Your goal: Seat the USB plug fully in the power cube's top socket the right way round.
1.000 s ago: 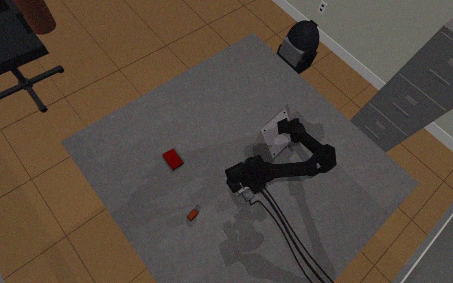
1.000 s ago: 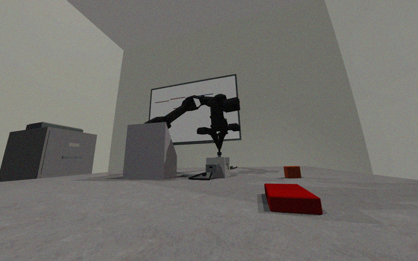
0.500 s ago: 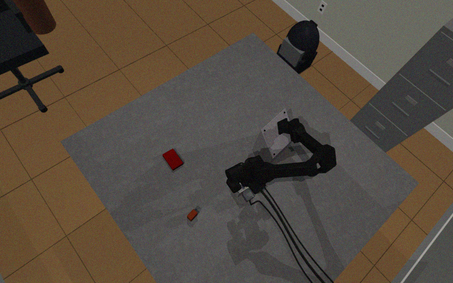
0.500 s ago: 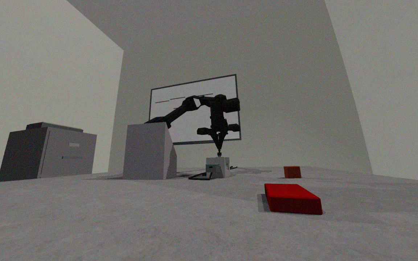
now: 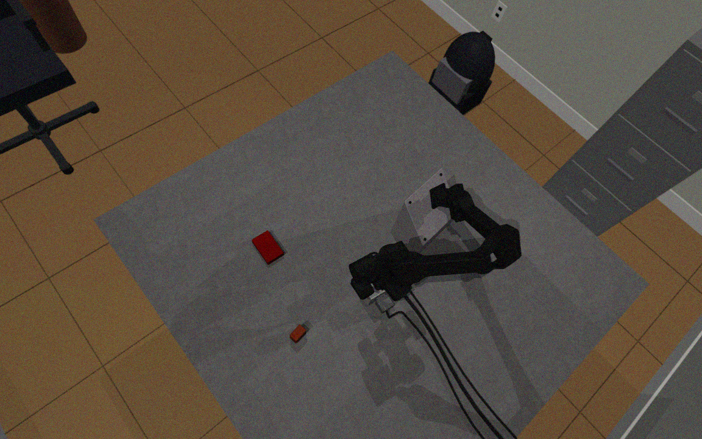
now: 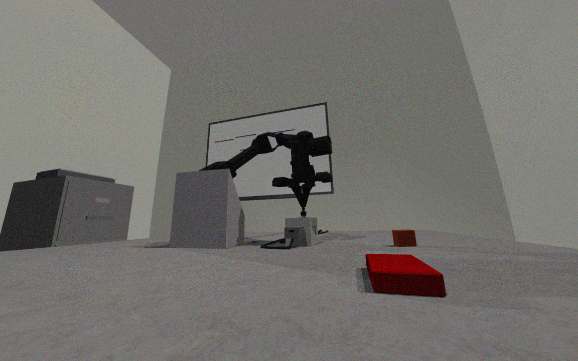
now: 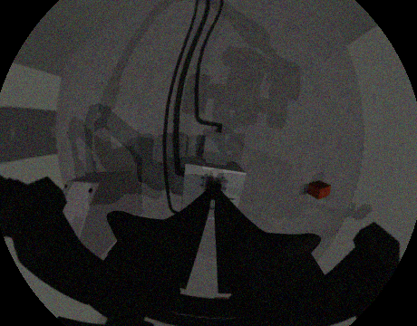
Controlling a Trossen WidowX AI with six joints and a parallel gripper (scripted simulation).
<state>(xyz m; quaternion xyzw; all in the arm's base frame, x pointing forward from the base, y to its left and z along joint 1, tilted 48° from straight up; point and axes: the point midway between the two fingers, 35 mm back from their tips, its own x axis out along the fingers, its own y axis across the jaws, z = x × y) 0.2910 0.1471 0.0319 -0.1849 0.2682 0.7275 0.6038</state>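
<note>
My gripper tip is now 20 mm above the USB plug. From my gripper tip the other things lie so: orange block 260 mm ahead, 30 mm to the right, 90 mm below; then flat red block 200 mm ahead, 310 mm to the right, 100 mm below.
</note>
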